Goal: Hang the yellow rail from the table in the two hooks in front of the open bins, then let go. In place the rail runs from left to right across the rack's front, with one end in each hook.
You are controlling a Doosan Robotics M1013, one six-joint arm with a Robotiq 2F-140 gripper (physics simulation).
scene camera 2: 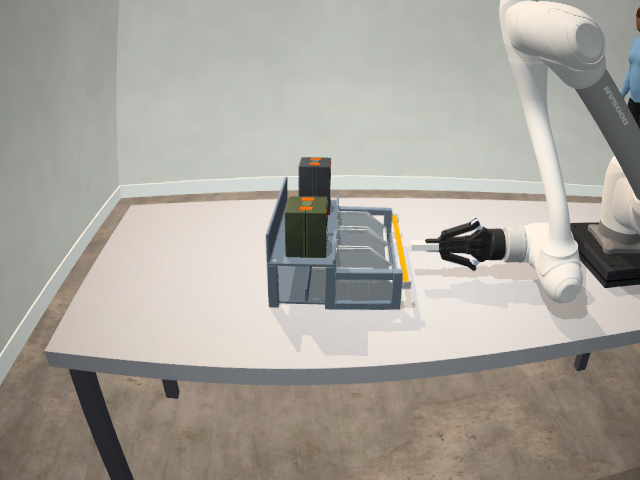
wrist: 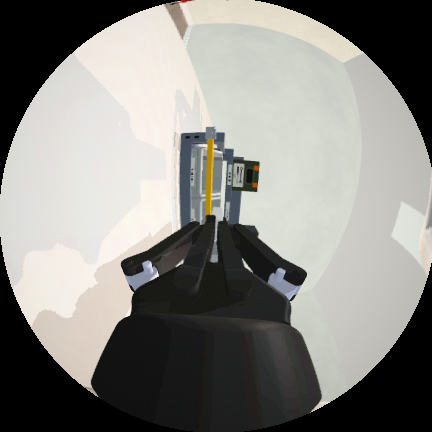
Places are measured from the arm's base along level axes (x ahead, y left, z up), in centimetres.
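Pixels of known places: gripper, fingertip midpoint: (scene camera 2: 410,245) (wrist: 216,214); arm's base, origin of the base link: (scene camera 2: 617,241).
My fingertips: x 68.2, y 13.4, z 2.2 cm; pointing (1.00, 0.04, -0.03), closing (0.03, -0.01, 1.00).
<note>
For each thing: its top centre in the pictures, then the offset to it from my fingertips. "*": a spot on its surface instead. Level surfaces: height alone.
- yellow rail, middle of its top: (wrist: 209,228) (scene camera 2: 400,244) dx +2.3, dy -3.7, dz -1.4 cm
- pale grey hook, surface spot: (wrist: 211,132) (scene camera 2: 410,281) * dx +0.7, dy +14.5, dz -1.6 cm
- green case, middle of its top: (scene camera 2: 306,203) (wrist: 255,176) dx +22.2, dy +8.3, dz +12.0 cm
- dark case, middle of its top: (scene camera 2: 315,161) (wrist: 255,238) dx +22.5, dy -14.8, dz +14.5 cm
- table, its level: dz -7.9 cm
The yellow rail (scene camera 2: 400,248) (wrist: 209,175) runs across the front of the blue-grey rack (scene camera 2: 364,305) (wrist: 185,175), before the clear open bins. Its near end in the scene view sits at a pale grey hook (scene camera 2: 406,284) (wrist: 211,132). The far hook cannot be made out in the scene view, and the fingers hide that end of the rail in the wrist view. My gripper (scene camera 2: 424,245) (wrist: 216,214) is shut with nothing held. It lies level, its pale tips pointing at the rail from a short distance in front. The tips look apart from the rail in the scene view.
A green case (scene camera 2: 305,232) (wrist: 246,176) and a dark case (scene camera 2: 314,178) stand on the rack's rear shelf, before its upright back panel (scene camera 2: 276,217). The table (scene camera 2: 170,320) carries the rack. The arm's black base plate (scene camera 2: 615,271) is at the right.
</note>
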